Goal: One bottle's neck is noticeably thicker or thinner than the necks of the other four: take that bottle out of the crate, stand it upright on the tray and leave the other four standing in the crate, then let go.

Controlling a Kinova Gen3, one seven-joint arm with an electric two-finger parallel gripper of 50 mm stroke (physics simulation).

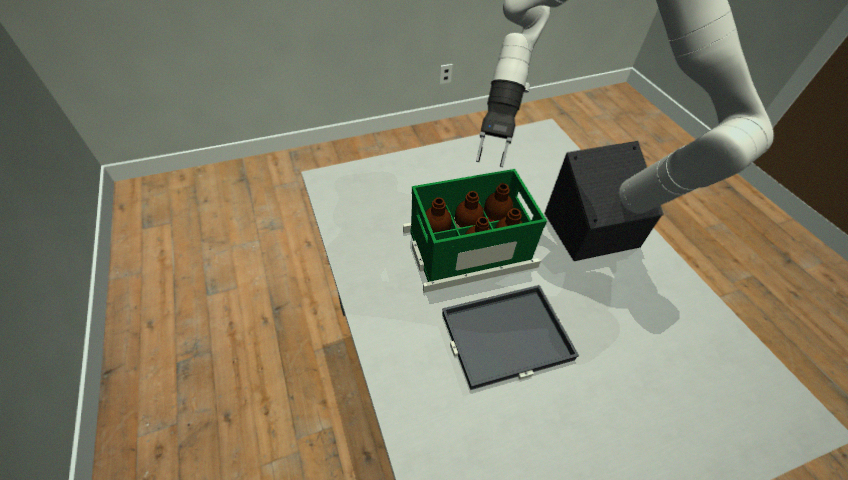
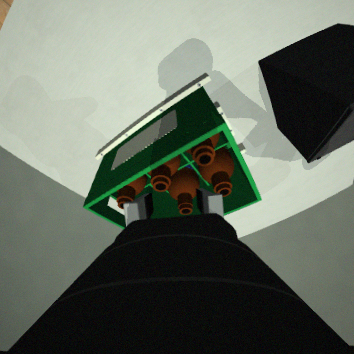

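Where they show: gripper, fingertip midpoint: (image 1: 489,164) (image 2: 174,199); arm's base at its link origin: (image 1: 636,195).
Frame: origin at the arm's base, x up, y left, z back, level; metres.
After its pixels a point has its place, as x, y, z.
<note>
A green crate (image 1: 443,261) @[-0.062, 0.006, -0.511] (image 2: 200,112) @[-0.038, -0.167, -0.278] holds five brown bottles standing upright. The back row has a left bottle (image 1: 438,218) @[-0.036, -0.103, -0.485] (image 2: 133,191) @[-0.026, -0.118, -0.463], a middle bottle (image 1: 469,211) @[-0.036, -0.103, -0.403] (image 2: 163,170) @[-0.018, -0.129, -0.377] and a right bottle (image 1: 498,205) @[-0.040, -0.104, -0.322] (image 2: 204,152) @[0.002, -0.134, -0.300]. The front row has a middle bottle (image 1: 481,226) @[-0.004, -0.023, -0.410] (image 2: 183,188) @[-0.037, -0.052, -0.390] and a right bottle (image 1: 512,217) @[-0.005, -0.028, -0.327] (image 2: 220,172) @[-0.029, -0.051, -0.308]. Their lower parts are hidden; I cannot tell which neck differs. My gripper (image 1: 490,163) @[0.066, -0.147, -0.345] (image 2: 174,199) @[0.066, -0.147, -0.345] is open and empty, above and behind the crate. The grey tray (image 1: 508,336) @[-0.155, 0.189, -0.413] lies bare in front of the crate.
A black box (image 1: 606,196) @[0.006, -0.016, -0.079] (image 2: 310,90) @[-0.006, -0.128, -0.139] stands right of the crate, with an arm part against it. Pale rails (image 1: 482,275) @[-0.139, 0.024, -0.407] (image 2: 152,116) @[-0.130, -0.176, -0.368] edge the crate's base. Small pale stops (image 1: 526,374) @[-0.146, 0.286, -0.420] touch the tray's outside. A grey wall stands behind the pale mat (image 1: 428,428) @[-0.160, 0.321, -0.655].
</note>
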